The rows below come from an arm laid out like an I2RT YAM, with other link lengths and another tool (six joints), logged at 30 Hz.
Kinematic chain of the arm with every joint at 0, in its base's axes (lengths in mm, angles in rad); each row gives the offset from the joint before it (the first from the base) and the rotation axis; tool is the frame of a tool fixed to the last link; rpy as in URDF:
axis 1: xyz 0 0 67.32 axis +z
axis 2: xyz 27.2 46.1 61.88 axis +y
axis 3: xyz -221.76 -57.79 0 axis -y
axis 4: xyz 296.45 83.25 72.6 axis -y
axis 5: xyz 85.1 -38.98 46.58 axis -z
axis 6: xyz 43.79 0 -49.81 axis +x
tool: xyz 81 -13 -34 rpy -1.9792 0.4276 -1.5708
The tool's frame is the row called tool.
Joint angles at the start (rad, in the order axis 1, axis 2, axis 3, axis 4, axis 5, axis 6): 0.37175 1.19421 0.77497 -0.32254 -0.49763 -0.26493
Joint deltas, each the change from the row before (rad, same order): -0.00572 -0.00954 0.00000 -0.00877 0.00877 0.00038; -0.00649 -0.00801 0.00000 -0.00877 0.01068 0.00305; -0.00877 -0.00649 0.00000 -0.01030 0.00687 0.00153; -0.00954 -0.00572 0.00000 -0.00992 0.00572 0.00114; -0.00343 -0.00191 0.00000 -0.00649 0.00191 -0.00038; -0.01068 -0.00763 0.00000 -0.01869 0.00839 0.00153; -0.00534 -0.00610 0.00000 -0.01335 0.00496 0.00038; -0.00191 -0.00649 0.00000 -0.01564 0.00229 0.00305; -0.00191 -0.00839 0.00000 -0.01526 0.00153 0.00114; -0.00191 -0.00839 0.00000 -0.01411 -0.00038 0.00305; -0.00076 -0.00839 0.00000 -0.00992 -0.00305 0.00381; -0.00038 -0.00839 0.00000 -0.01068 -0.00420 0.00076
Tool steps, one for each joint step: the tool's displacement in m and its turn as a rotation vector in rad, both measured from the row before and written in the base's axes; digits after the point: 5 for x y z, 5 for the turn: 0.00053 -0.00321 0.00194 -0.00508 -0.00260 -0.01241; 0.00067 -0.00363 0.00134 -0.00565 0.00018 -0.01619; 0.00060 -0.00410 0.00072 -0.00499 0.00296 -0.01475; 0.00068 -0.00422 0.00053 -0.00456 0.00337 -0.01443; -0.00021 -0.00167 -0.00022 -0.00293 0.00364 -0.00459; -0.00042 -0.00533 0.00000 -0.00835 0.00953 -0.01771; -0.00081 -0.00296 0.00026 -0.00540 0.00601 -0.00914; -0.00207 -0.00163 0.00016 -0.00297 0.01005 -0.00547; -0.00201 -0.00155 0.00087 -0.00265 0.00688 -0.00372; -0.00203 -0.00125 0.00104 -0.00010 0.00737 -0.00360; -0.00176 -0.00036 0.00161 0.00337 0.00445 -0.00108; -0.00194 -0.00021 0.00155 0.00250 0.00357 0.00207
